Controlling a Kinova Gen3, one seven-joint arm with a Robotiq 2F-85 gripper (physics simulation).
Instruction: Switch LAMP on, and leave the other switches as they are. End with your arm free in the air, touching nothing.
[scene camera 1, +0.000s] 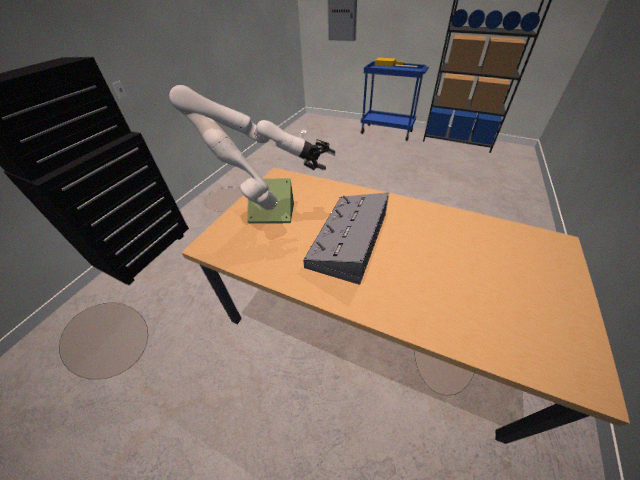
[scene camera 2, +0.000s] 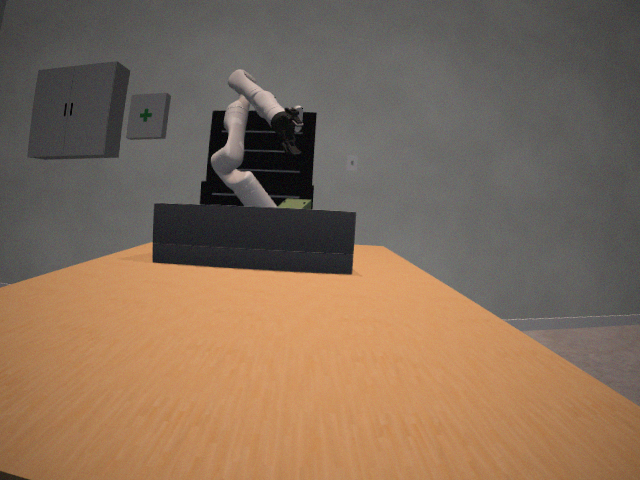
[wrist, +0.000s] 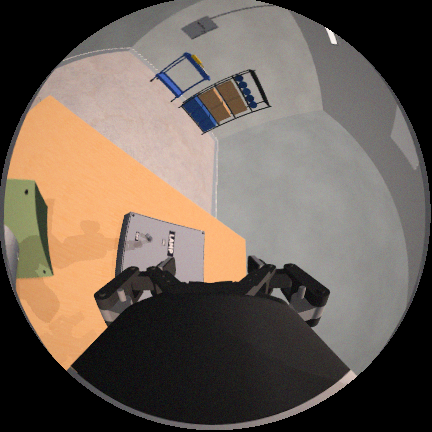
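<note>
A grey sloped switch box (scene camera 1: 368, 224) (scene camera 2: 253, 232) (wrist: 190, 260) stands on the table, with a row of several small levers, each beside a label. In the wrist view the LAMP label (wrist: 171, 243) reads at the box's end, with its lever (wrist: 146, 238) beside it. That LAMP lever (scene camera 1: 345, 200) appears to be the farthest one in scene camera 1. Whether it is on or off is too small to tell. Scene camera 2 shows the box's back, which hides the levers. My gripper (scene camera 1: 327, 159) (scene camera 2: 296, 138) (wrist: 210, 265) is open and empty, high in the air, touching nothing.
The arm stands on a green base (scene camera 1: 281, 191) (scene camera 2: 297, 204) (wrist: 22, 205) at one end of the wooden table (scene camera 1: 465, 268) (scene camera 2: 310, 361) (wrist: 100, 175). A black drawer cabinet (scene camera 1: 46, 118) (scene camera 2: 305, 175) stands behind the arm. A blue cart (scene camera 1: 395, 70) and a shelf rack (scene camera 1: 491, 32) stand farther off.
</note>
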